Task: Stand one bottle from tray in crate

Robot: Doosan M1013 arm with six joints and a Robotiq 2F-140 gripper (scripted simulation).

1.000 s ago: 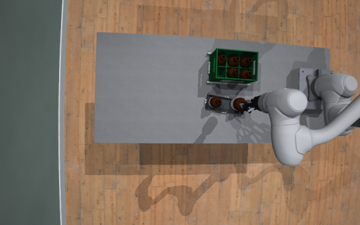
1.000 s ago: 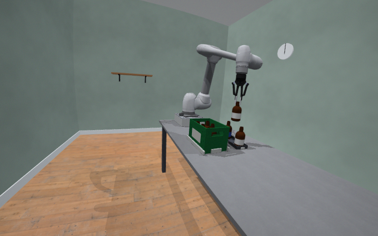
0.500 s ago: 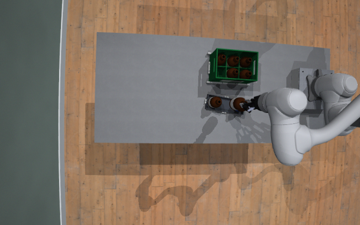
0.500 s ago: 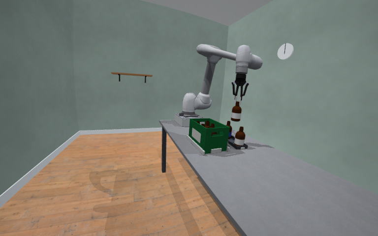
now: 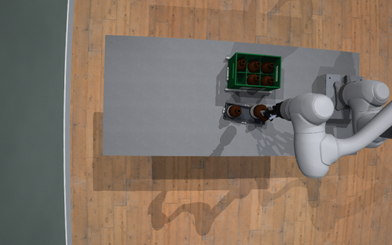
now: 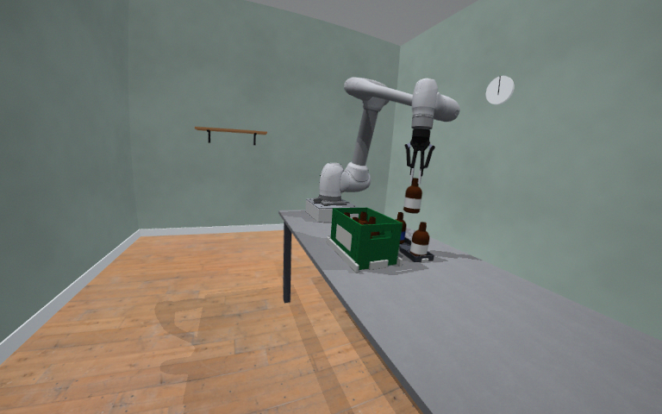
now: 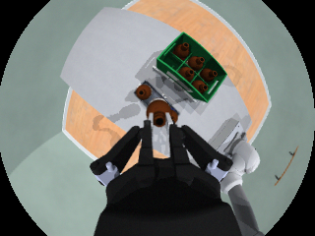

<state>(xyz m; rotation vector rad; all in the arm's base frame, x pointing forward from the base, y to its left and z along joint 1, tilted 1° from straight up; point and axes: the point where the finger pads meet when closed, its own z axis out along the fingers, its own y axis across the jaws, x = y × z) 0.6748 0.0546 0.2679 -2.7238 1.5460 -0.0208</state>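
My gripper is now 9 cm above the brown bottle. From my hand the other things lie so: green crate 5 cm behind, 23 cm to the right, 27 cm below; dark tray 1 cm to the left, 34 cm below.
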